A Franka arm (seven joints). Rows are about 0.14 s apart.
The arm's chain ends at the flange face. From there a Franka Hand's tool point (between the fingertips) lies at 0.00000 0.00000 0.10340 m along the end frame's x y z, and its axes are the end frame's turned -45 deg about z.
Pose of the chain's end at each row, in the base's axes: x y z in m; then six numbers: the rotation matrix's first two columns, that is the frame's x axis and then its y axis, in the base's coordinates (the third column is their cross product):
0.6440 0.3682 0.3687 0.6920 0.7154 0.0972 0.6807 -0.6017 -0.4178
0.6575 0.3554 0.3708 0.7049 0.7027 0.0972 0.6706 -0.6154 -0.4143
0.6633 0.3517 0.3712 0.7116 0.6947 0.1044 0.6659 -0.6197 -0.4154
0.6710 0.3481 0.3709 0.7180 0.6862 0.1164 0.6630 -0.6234 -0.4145
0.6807 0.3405 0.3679 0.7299 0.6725 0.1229 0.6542 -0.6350 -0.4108
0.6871 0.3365 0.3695 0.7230 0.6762 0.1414 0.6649 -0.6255 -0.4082
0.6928 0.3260 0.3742 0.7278 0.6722 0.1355 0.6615 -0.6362 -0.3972
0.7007 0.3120 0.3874 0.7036 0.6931 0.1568 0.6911 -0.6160 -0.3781
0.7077 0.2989 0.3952 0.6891 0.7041 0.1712 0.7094 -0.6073 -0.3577
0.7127 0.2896 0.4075 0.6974 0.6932 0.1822 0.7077 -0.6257 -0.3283
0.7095 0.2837 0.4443 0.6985 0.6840 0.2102 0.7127 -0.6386 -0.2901
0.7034 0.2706 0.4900 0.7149 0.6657 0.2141 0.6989 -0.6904 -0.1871
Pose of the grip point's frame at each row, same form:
0.6191 0.4049 0.2753 0.0080 0.9313 0.3642 0.9706 0.0804 -0.2267
0.6336 0.3923 0.2772 0.0243 0.9320 0.3617 0.9726 0.0617 -0.2242
0.6402 0.3895 0.2778 0.0323 0.9294 0.3676 0.9740 0.0530 -0.2199
0.6491 0.3869 0.2776 0.0389 0.9260 0.3754 0.9765 0.0444 -0.2108
0.6602 0.3798 0.2745 0.0535 0.9245 0.3774 0.9787 0.0265 -0.2036
0.6677 0.3767 0.2762 0.0411 0.9204 0.3886 0.9814 0.0359 -0.1887
0.6741 0.3652 0.2803 0.0469 0.9252 0.3767 0.9824 0.0255 -0.1850
0.6836 0.3507 0.2931 0.0088 0.9257 0.3782 0.9862 0.0545 -0.1565
0.6924 0.3369 0.3003 -0.0144 0.9273 0.3740 0.9889 0.0684 -0.1319
0.7010 0.3266 0.3117 -0.0073 0.9326 0.3610 0.9936 0.0477 -0.1033
0.7029 0.3201 0.3478 -0.0100 0.9352 0.3538 0.9979 0.0321 -0.0565
0.7058 0.2999 0.3909 0.0113 0.9589 0.2837 0.9997 -0.0175 0.0191

